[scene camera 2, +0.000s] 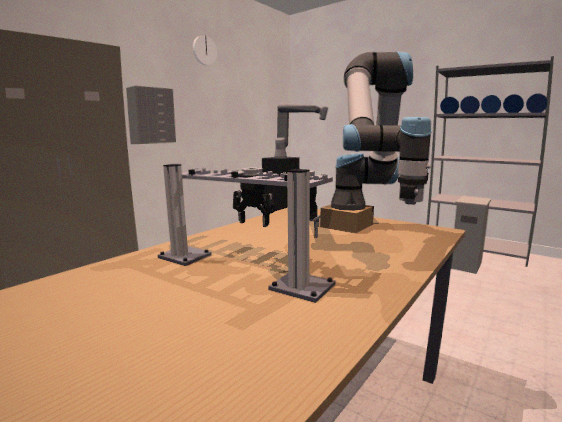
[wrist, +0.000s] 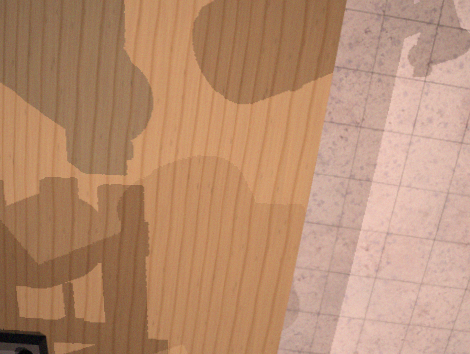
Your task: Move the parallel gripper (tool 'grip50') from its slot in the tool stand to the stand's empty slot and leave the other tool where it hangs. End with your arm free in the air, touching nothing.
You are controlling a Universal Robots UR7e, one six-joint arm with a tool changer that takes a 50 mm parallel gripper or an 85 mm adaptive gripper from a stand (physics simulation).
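Places are measured from the arm's base along level axes (x ahead, y left, z up), in centimetres.
Where they show: arm's base at its link origin: (scene camera 2: 348, 206).
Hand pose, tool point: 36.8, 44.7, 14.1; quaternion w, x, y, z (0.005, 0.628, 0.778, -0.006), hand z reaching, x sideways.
Things, the pixels of their centre, and the offset from my tool point, as dx, dy, dz. "pt": a spot on its surface instead. Level surfaces: height alone.
- black tool at the middle of its body: (scene camera 2: 253, 196) +19.2, -42.4, -1.6
- dark plate corner at a spot on its surface: (wrist: 22, 345) pt +17.0, -13.6, -21.5
- wooden table at its surface level: dz -22.7
The tool stand (scene camera 2: 298, 235) has two posts on the table and a raised plate. A black tool (scene camera 2: 257, 195) with two jointed fingers set apart hangs under the plate, like the adaptive gripper. A slim finger (scene camera 2: 316, 228) shows beside the right post, which hides most of that tool; it may be the parallel gripper. The empty slot cannot be made out. My arm's tool end (scene camera 2: 411, 194) carries no gripper. It points down right of the stand, apart from it. In the wrist view a dark plate corner (wrist: 22, 345) with a bolt shows at lower left.
The wooden table (scene camera 2: 150, 345) (wrist: 225, 280) has its edge on the right in both views, with tiled floor (wrist: 410, 200) beyond. My arm's base stands on a brown block (scene camera 2: 346, 218). Behind are a smaller grey arm (scene camera 2: 283, 125), a shelf rack (scene camera 2: 432, 150) and a grey bin (scene camera 2: 470, 237).
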